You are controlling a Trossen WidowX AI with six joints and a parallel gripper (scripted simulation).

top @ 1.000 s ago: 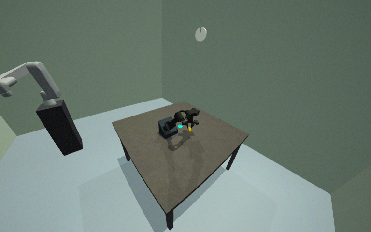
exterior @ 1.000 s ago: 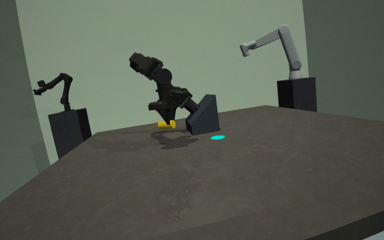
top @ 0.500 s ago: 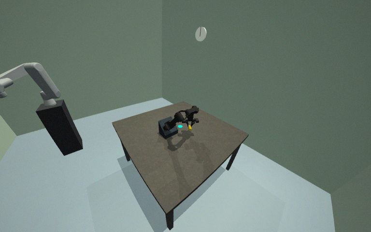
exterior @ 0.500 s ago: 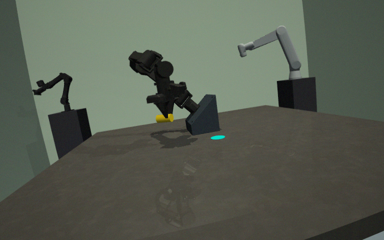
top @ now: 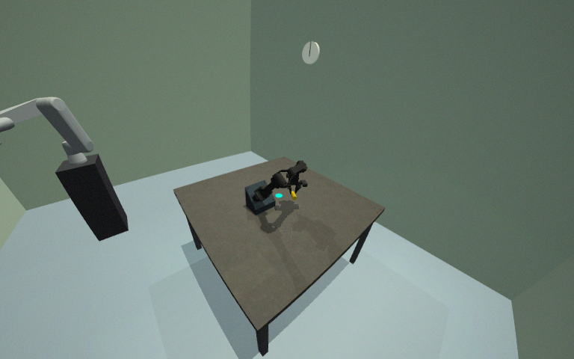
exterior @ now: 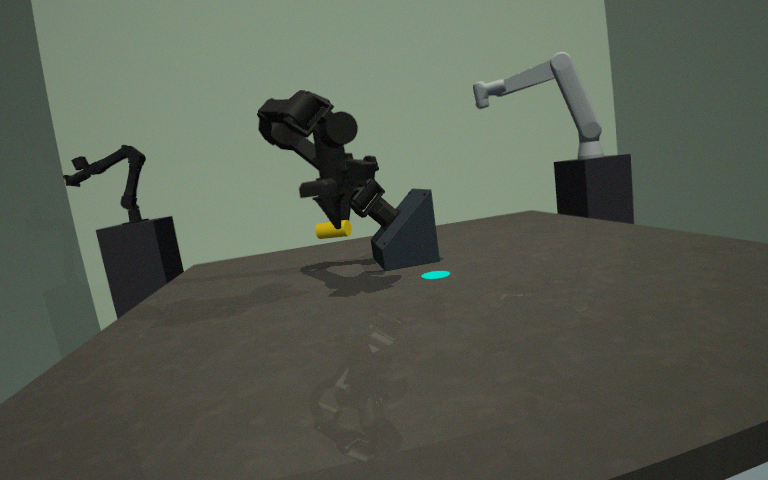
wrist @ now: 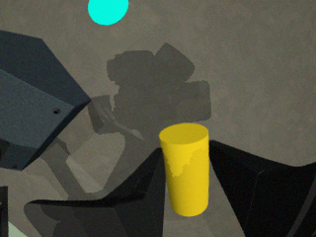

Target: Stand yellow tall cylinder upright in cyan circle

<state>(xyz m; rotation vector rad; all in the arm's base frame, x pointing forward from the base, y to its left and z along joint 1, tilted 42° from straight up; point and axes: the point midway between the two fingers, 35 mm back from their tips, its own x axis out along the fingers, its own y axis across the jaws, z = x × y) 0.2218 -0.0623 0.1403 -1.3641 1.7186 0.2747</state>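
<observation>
My gripper tip is now 18 cm to the right of the cyan circle, 13 cm above it and 2 cm short of it. The rest, counted from my gripper tip: yellow tall cylinder: 2 cm to the right, 1 cm behind.
</observation>
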